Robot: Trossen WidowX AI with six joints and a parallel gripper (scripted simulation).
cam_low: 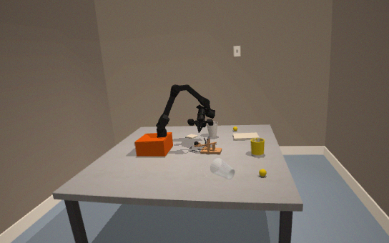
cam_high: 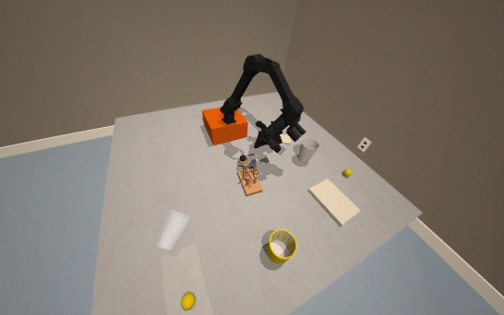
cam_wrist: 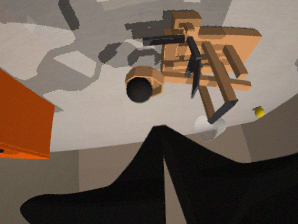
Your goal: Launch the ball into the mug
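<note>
Now: the small black ball 3 cm behind my gripper tip, 5 cm to the right of it and 7 cm below it. Also, from my gripper tip: wooden catapult 5 cm ahead, 5 cm to the right, 8 cm below; then yellow mug 38 cm ahead, 17 cm to the right, 10 cm below; then small beige tile 6 cm behind, 30 cm to the left, 12 cm below.
</note>
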